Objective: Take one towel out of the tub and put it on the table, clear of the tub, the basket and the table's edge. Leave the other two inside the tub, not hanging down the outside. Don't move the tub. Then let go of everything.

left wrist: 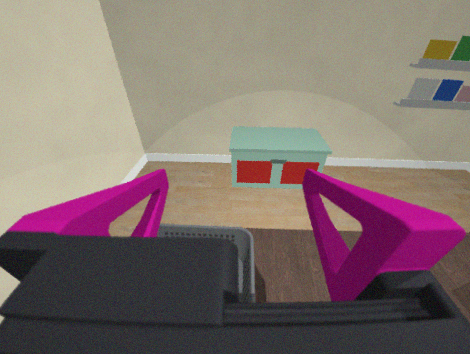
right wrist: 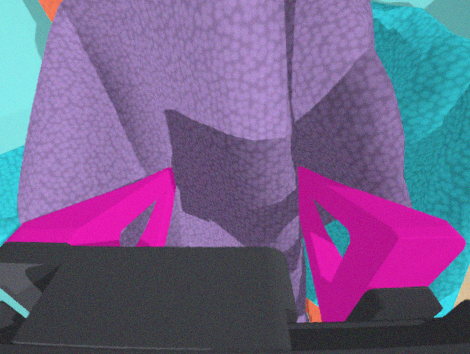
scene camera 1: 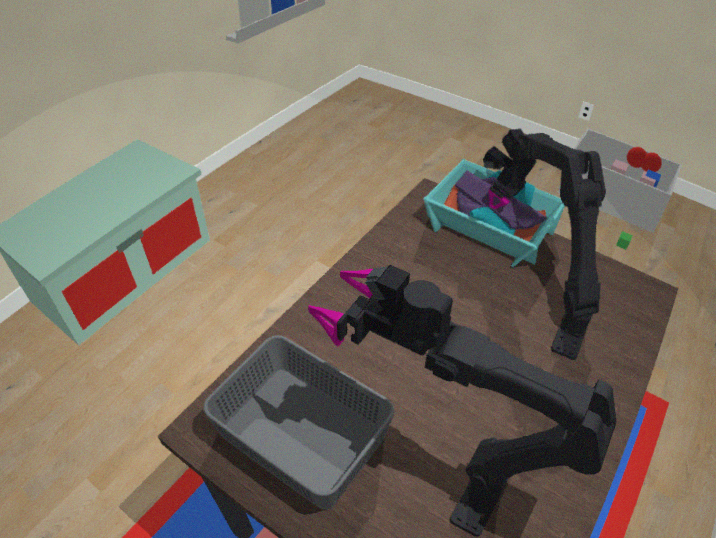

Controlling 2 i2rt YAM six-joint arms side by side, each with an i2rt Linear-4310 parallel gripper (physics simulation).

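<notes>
A turquoise tub [scene camera 1: 483, 230] stands at the far end of the table [scene camera 1: 376, 242]. A purple towel [scene camera 1: 471, 193] [right wrist: 225, 65] lies on top inside it, over a teal towel [scene camera 1: 491, 219] [right wrist: 435, 120] and an orange towel [scene camera 1: 452, 202] [right wrist: 313, 311], both partly hidden. My right gripper [right wrist: 234, 176] points down into the tub, partly open, its fingertips close to the purple towel with folds of it between them; in scene camera 1 the arm partly hides them. My left gripper [scene camera 1: 325, 290] [left wrist: 235, 176] is wide open and empty, above the table beyond the basket [scene camera 1: 300, 485] [left wrist: 247, 250].
The grey basket stands at the near left of the table, low beside the left gripper. A green cabinet [scene camera 1: 104, 202] [left wrist: 277, 140] stands on the floor at the left. A grey bin [scene camera 1: 625, 199] with toys and a green block [scene camera 1: 624, 240] are on the floor beyond the tub.
</notes>
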